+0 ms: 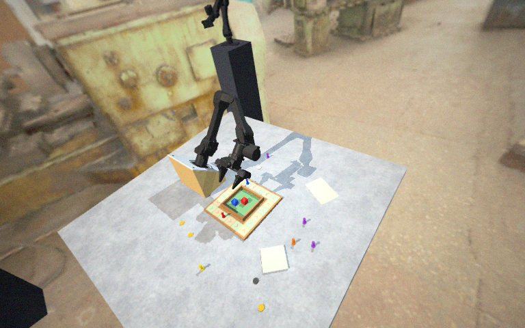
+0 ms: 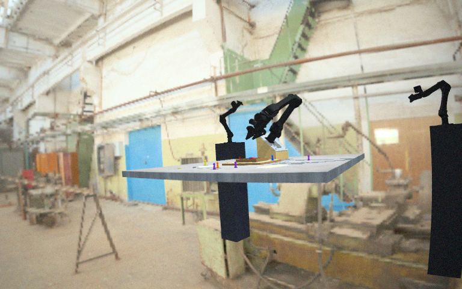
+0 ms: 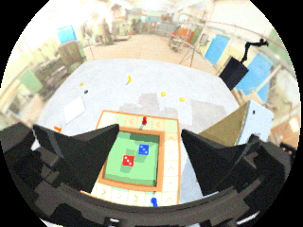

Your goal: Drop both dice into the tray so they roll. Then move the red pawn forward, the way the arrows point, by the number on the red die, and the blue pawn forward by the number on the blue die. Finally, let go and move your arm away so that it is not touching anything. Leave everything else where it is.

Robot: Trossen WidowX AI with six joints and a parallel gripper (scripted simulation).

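The red pawn is 20 mm ahead of my gripper tip, 70 mm to the right of it and 130 mm below it. From my gripper tip the other things lie so: blue pawn: 50 mm behind, 150 mm to the left, 130 mm below; yellow pawn: 150 mm ahead, 290 mm to the right, 140 mm below; orange pawn: 360 mm ahead, 50 mm to the left, 140 mm below.
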